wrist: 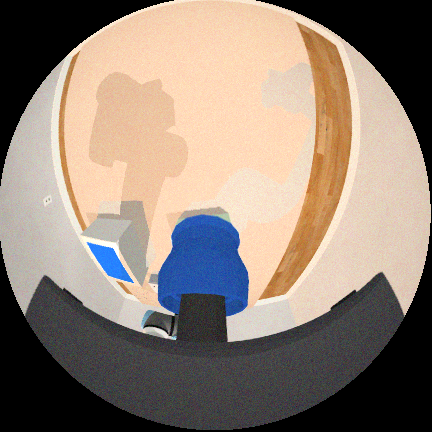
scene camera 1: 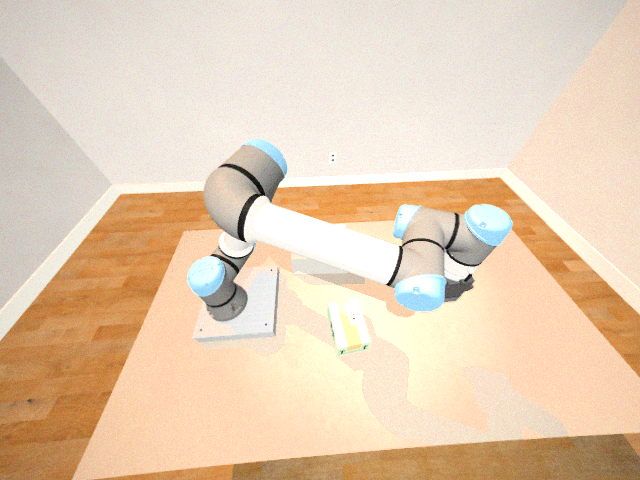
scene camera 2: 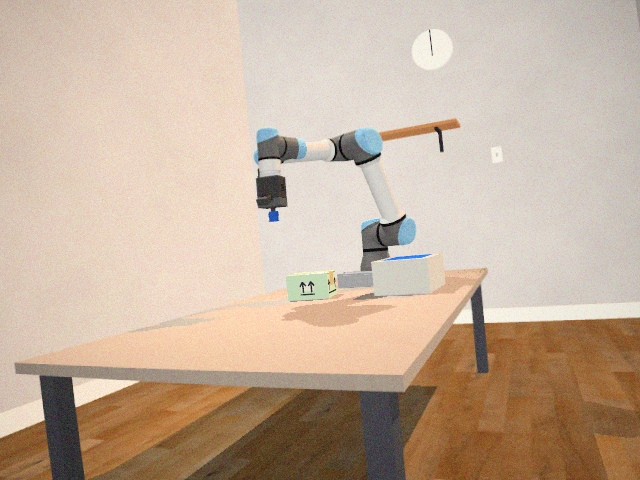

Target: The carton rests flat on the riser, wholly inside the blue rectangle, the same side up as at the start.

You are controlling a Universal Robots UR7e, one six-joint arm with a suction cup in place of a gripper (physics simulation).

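Pixels of known places: hand, tool point: point(wrist: 204, 244) point(scene camera 2: 274, 221); arm's base, link origin: point(scene camera 1: 228, 302).
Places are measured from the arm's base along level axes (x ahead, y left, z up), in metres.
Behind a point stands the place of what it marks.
Observation:
The pale green carton point(scene camera 1: 348, 328) {y -0.174, x 0.445, z 0.040 m} point(scene camera 2: 310, 287) {y -0.135, x 0.508, z -0.010 m} lies flat on the table, with a yellow band on top and upright double arrows on its side. In the wrist view, part of the carton point(wrist: 226, 217) {y -0.220, x 0.512, z -0.029 m} shows behind the cup. The pale riser point(scene camera 1: 310, 266) {y 0.121, x 0.340, z 0.008 m} point(scene camera 2: 400, 280) {y 0.202, x 0.519, z -0.005 m} point(wrist: 134, 247) {y 0.113, x 0.417, z -0.011 m} stands apart from it. The blue rectangle point(scene camera 2: 413, 257) {y 0.241, x 0.434, z 0.065 m} point(wrist: 110, 262) {y 0.200, x 0.407, z 0.065 m} is on the riser's top and is hidden by the arm in scene camera 1. My blue suction cup point(scene camera 2: 273, 215) point(wrist: 205, 225) is open and empty, high above the table, touching nothing. It is hidden in scene camera 1.
The arm's grey base plate point(scene camera 1: 261, 304) {y -0.028, x 0.132, z 0.005 m} point(scene camera 2: 354, 279) {y -0.059, x 0.181, z -0.021 m} is on the table point(scene camera 1: 248, 408) {y -0.345, x 0.092, z -0.055 m} point(scene camera 2: 248, 343) {y -0.020, x 1.207, z -0.055 m}, left of the carton in scene camera 1. The white forearm point(scene camera 1: 323, 242) {y -0.191, x 0.351, z 0.548 m} spans above the riser. A wooden shelf point(scene camera 2: 421, 129) is on the back wall.

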